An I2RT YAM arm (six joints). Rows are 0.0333 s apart.
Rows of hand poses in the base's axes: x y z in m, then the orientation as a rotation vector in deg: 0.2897, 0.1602, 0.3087, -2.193, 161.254, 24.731; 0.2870, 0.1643, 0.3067, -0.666, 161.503, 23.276; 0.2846, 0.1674, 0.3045, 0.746, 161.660, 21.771; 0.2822, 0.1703, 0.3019, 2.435, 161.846, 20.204; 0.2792, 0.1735, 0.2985, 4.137, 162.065, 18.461; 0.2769, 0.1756, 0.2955, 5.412, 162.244, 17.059; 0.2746, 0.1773, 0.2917, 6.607, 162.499, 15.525; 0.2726, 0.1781, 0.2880, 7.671, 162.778, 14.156; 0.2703, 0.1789, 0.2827, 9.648, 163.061, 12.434; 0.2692, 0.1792, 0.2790, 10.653, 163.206, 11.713; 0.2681, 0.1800, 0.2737, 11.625, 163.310, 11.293; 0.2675, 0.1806, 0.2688, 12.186, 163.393, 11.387; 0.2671, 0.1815, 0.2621, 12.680, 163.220, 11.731; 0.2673, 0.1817, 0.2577, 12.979, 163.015, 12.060; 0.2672, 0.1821, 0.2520, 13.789, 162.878, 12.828; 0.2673, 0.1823, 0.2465, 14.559, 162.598, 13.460
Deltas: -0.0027, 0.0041, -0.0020, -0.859, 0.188, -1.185; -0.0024, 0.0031, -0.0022, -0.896, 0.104, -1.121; -0.0024, 0.0029, -0.0026, -0.912, 0.178, -1.310; -0.0030, 0.0032, -0.0034, -1.033, 0.225, -1.331; -0.0023, 0.0021, -0.0030, -0.840, 0.198, -1.003; -0.0023, 0.0017, -0.0038, -0.940, 0.276, -0.951; -0.0020, 0.0008, -0.0037, -0.838, 0.314, -0.839; -0.0023, 0.0008, -0.0053, -0.985, 0.422, -1.491; -0.0011, 0.0003, -0.0037, -0.393, 0.233, -0.739; -0.0011, 0.0008, -0.0053, -0.189, 0.202, -0.689; -0.0006, 0.0006, -0.0049, 0.122, 0.147, -0.361; -0.0004, 0.0009, -0.0067, 0.282, -0.110, -0.320; 0.0002, 0.0002, -0.0044, 0.252, -0.163, -0.193; -0.0001, 0.0004, -0.0057, 0.607, -0.025, -0.486; 0.0001, 0.0002, -0.0055, 0.508, -0.166, -0.491
